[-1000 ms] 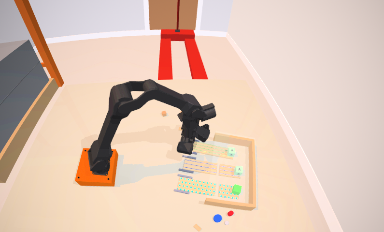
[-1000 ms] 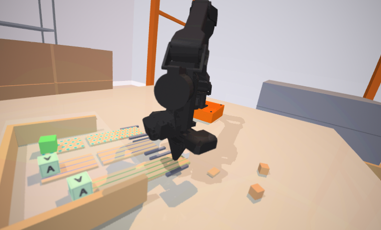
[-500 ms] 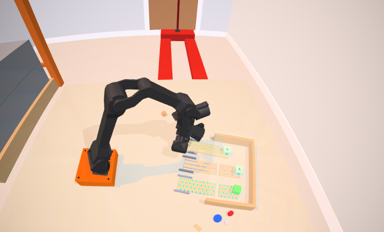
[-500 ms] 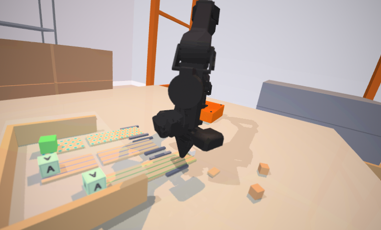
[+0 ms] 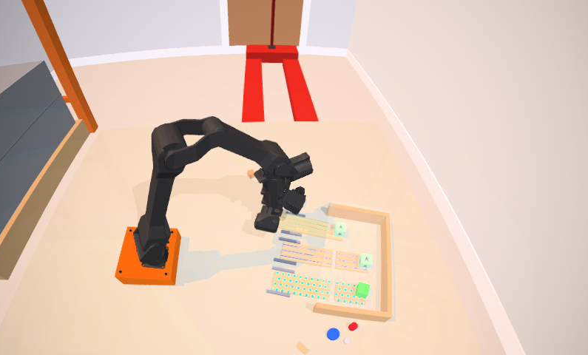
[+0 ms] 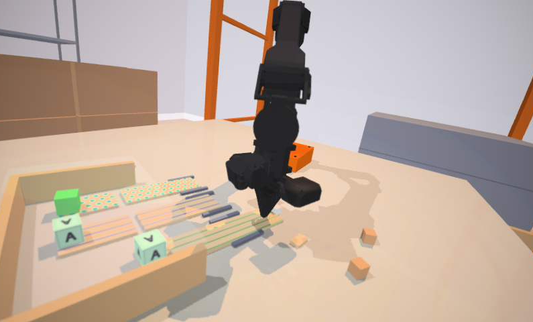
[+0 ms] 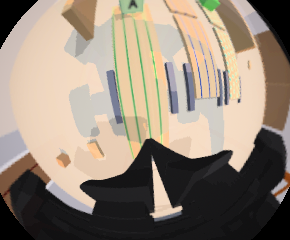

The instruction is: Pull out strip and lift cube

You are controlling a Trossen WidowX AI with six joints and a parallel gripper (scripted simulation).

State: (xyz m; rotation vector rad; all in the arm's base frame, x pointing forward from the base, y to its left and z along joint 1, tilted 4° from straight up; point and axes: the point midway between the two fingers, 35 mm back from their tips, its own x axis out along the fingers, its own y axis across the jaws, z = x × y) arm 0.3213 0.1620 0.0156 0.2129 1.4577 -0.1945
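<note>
Now: gripper tip 80 mm to the right of the flat tile and 10 mm short of it. Also, from my gripper tip: blue disc (350 mm to the right, 140 mm ahead); small white cube (30 mm behind, 10 mm to the left); red piece (340 mm to the right, 190 mm ahead, 10 mm above).
</note>
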